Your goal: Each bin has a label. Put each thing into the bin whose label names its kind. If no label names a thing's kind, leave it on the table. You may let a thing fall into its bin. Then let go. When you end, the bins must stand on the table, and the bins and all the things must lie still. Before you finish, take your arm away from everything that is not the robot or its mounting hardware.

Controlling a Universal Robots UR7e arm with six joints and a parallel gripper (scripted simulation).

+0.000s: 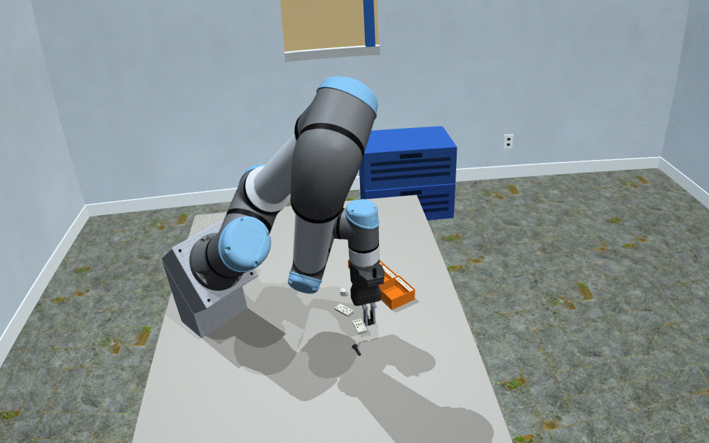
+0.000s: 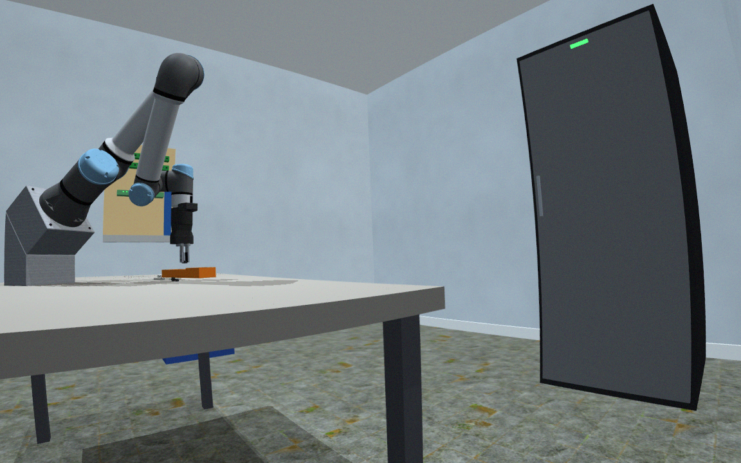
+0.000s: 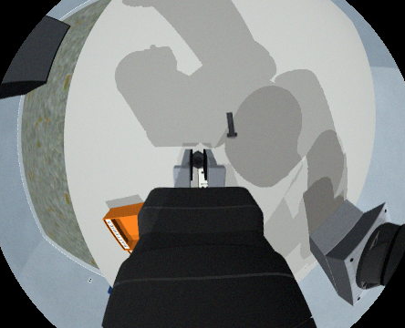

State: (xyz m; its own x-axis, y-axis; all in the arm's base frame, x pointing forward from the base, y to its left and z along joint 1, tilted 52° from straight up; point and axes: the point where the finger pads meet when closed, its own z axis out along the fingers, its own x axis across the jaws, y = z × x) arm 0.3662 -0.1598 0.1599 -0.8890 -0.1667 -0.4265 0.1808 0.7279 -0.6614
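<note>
Now: the grey piece 14 cm ahead of my hand, 21 cm to the left of it and 6 cm below it. From my hand the other things lie so: white die 2 cm ahead, 21 cm to the left, 7 cm below; then black bolt 5 cm behind, 2 cm to the right, 7 cm below; then black nut 2 cm below.
</note>
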